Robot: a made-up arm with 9 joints. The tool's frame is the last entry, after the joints. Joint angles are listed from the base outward. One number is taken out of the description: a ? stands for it. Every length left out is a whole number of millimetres.
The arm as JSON. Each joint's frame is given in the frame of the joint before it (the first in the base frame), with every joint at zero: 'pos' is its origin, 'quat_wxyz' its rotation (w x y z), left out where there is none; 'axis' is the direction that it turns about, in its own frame. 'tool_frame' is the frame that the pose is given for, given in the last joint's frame.
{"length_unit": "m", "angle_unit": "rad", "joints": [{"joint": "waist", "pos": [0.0, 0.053, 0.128], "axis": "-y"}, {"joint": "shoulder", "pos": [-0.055, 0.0, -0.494], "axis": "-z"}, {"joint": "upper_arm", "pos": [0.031, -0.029, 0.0], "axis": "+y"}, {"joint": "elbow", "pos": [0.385, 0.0, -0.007], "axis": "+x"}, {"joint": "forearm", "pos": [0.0, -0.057, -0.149], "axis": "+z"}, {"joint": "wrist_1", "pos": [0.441, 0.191, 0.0], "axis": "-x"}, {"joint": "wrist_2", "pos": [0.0, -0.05, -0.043], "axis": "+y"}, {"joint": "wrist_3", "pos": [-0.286, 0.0, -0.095], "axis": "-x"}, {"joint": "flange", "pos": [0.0, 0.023, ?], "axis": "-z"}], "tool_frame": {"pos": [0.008, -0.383, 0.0]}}
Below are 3 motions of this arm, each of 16 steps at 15 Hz.
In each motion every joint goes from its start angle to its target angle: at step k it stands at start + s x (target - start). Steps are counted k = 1, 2, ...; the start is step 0. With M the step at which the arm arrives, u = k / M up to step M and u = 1 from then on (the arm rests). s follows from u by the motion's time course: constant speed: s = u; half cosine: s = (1 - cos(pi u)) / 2; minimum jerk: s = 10 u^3 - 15 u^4 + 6 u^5.
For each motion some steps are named. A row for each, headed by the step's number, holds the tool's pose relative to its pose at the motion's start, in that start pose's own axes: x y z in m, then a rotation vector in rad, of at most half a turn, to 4 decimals.
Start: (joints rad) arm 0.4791 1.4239 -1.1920 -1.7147 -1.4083 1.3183 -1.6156 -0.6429 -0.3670
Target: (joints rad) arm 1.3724 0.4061 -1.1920 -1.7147 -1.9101 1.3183 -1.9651 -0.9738 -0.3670
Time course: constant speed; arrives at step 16
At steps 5, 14, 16:
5: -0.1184 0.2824 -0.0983 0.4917 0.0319 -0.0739
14: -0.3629 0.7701 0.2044 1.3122 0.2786 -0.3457
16: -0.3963 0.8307 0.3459 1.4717 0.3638 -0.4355

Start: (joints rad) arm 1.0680 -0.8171 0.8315 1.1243 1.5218 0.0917 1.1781 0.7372 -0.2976
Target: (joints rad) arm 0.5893 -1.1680 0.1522 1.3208 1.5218 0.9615 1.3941 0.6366 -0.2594
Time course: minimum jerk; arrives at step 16
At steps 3, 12, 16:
3: 0.0044 0.0053 0.0240 -0.0243 0.0183 -0.0141
12: -0.0233 0.2740 0.3977 -0.3153 0.0634 -0.4946
16: -0.0391 0.3268 0.4226 -0.3182 0.0347 -0.5775

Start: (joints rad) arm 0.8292 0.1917 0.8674 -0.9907 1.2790 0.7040 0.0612 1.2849 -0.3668
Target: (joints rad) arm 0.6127 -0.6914 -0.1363 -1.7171 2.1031 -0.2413 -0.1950 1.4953 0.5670
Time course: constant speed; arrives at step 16
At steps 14, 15, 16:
14: -0.4296 -0.0613 0.0184 -0.1998 -0.3030 -0.1478
15: -0.4732 -0.0739 0.0276 -0.1919 -0.2812 -0.1730
16: -0.5188 -0.0848 0.0406 -0.1845 -0.2541 -0.2040

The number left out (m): -0.134
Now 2 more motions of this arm.
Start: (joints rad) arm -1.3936 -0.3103 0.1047 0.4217 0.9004 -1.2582 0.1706 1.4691 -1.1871
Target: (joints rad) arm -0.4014 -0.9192 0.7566 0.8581 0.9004 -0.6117 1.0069 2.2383 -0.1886
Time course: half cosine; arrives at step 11
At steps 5, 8, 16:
5: -0.1690 -0.1884 0.1786 -0.3413 0.5188 0.1787
8: -0.1996 -0.3305 0.4361 -0.7467 0.8374 0.4033
16: -0.1809 -0.3709 0.5445 -0.9008 0.9146 0.5340

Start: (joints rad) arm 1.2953 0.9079 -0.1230 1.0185 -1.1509 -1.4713 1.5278 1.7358 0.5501
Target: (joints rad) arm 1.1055 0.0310 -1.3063 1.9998 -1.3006 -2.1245 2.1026 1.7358 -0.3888
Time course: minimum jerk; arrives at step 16
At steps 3, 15, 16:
3: 0.0654 0.0528 -0.0435 0.0649 -0.0244 0.1292
15: -0.4936 1.6795 0.0582 1.8971 -0.7536 1.4839
16: -0.4971 1.6806 0.0616 1.9019 -0.7564 1.4825

